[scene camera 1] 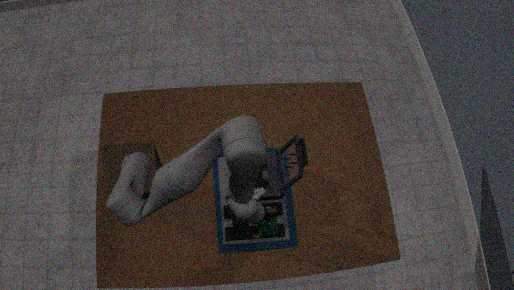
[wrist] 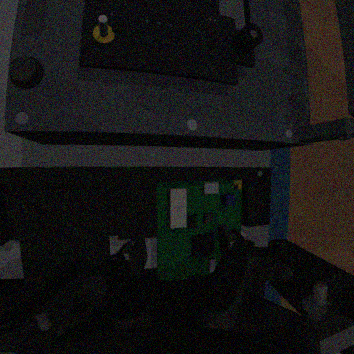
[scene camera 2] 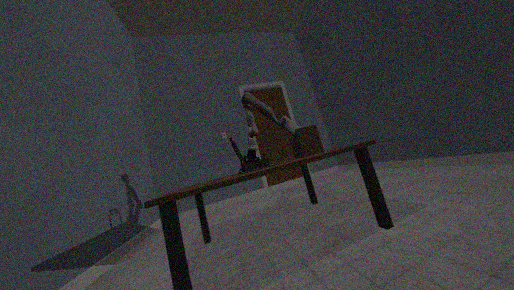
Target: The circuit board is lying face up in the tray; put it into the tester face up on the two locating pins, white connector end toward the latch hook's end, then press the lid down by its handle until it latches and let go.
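Seen in the pictures: gripper, fingertip midpoint: (wrist: 181, 240); arm's base, link origin: (scene camera 1: 138, 163) (scene camera 2: 300, 136).
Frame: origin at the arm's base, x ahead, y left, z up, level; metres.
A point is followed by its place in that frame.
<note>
The green circuit board (scene camera 1: 272, 227) {z -0.145, x 0.490, y -0.181 m} (wrist: 172, 257) {z -0.152, x 0.449, y -0.158 m} lies face up in the dark tray (wrist: 75, 200) {z -0.154, x 0.378, y -0.118 m}, in front of the tester (scene camera 1: 272, 182) {z -0.111, x 0.488, y -0.015 m} (wrist: 145, 107) {z -0.112, x 0.415, y -0.062 m}. Its white connector (wrist: 178, 208) {z -0.144, x 0.448, y -0.119 m} faces up. My gripper (wrist: 181, 240) {z -0.155, x 0.456, y -0.146 m} is partly open with nothing held; its dark fingertips show on either side of the board's near part, and the arm hides it in scene camera 1. Whether the fingertips touch the board is too dark to tell. The tester's lid stands raised, with its handle (scene camera 1: 303, 152) {z 0.103, x 0.562, y 0.020 m} at the right. A locating pin (wrist: 103, 33) {z -0.100, x 0.392, y -0.034 m} with a yellow ring shows on the tester.
A blue base (scene camera 1: 257, 247) {z -0.170, x 0.436, y -0.254 m} (wrist: 280, 195) {z -0.170, x 0.566, y -0.108 m} surrounds the tray and tester on the brown table top (scene camera 1: 340, 215) {z -0.172, x 0.768, y -0.130 m} (wrist: 322, 200) {z -0.172, x 0.639, y -0.111 m}. The raised lid (scene camera 2: 235, 147) {z 0.017, x 0.544, y 0.099 m} stands beside the gripper and arm. A brown box (scene camera 2: 309, 140) {z -0.057, x -0.033, y 0.054 m} stands at the arm's base.
</note>
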